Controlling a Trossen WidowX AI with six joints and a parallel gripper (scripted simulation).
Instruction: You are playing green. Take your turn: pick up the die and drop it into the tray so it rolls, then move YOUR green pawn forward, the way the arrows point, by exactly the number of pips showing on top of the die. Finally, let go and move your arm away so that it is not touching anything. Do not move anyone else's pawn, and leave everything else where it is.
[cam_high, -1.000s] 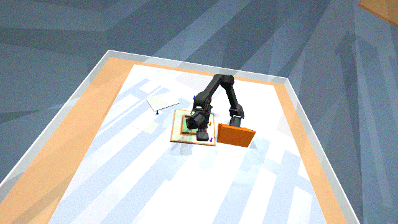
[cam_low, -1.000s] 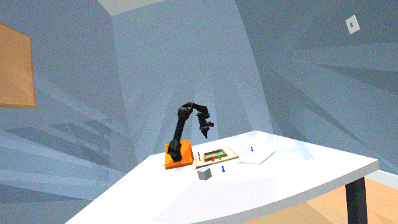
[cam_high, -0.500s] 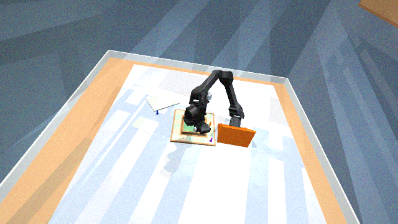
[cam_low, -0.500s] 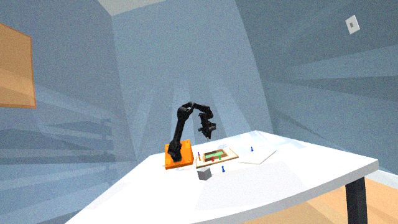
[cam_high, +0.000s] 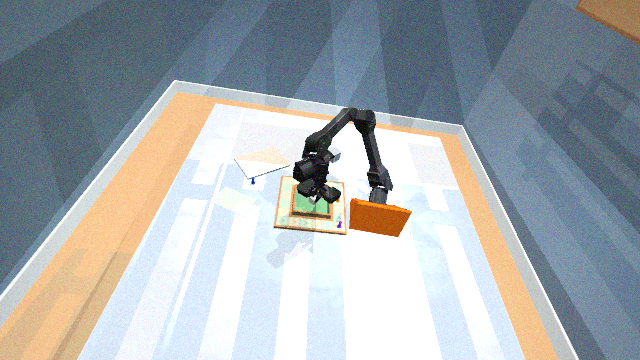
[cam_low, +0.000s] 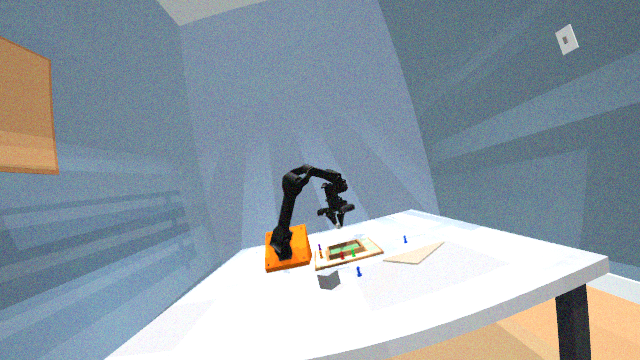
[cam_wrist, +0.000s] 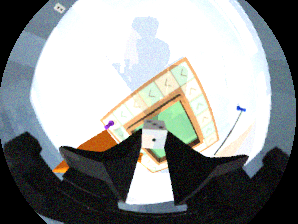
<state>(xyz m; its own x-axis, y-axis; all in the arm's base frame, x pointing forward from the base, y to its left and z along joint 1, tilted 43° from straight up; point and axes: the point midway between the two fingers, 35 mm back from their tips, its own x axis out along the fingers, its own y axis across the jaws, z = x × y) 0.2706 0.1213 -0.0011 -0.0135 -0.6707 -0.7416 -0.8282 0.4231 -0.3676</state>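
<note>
My gripper tip is now 3 cm short of the green pawn, 19 cm to the left of it and 8 cm above it. Also, from my gripper tip: green-floored tray: 8 cm to the right, 11 cm below; purple pawn: 12 cm behind, 3 cm to the left, 8 cm below; white die: right at my gripper tip.
</note>
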